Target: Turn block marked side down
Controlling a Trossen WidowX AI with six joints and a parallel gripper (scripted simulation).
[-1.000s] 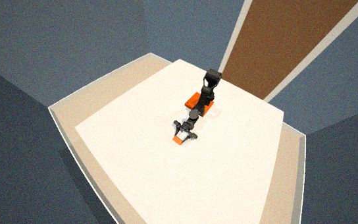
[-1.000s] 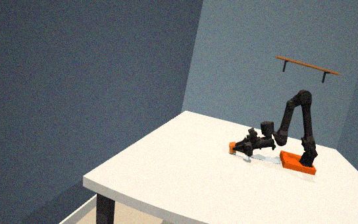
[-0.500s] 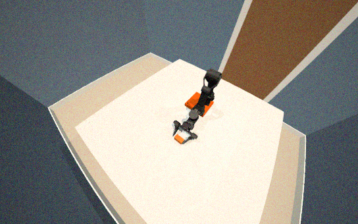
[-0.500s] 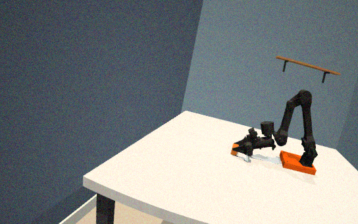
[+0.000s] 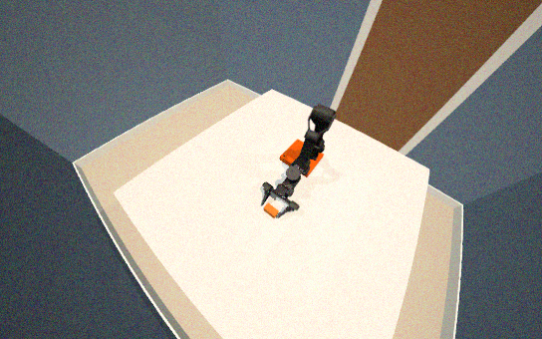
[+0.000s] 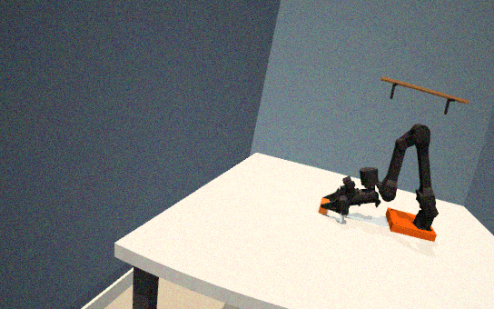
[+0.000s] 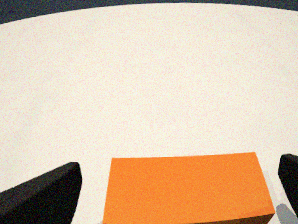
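Now: the orange block 20 mm behind my gripper tip and 10 mm below it.
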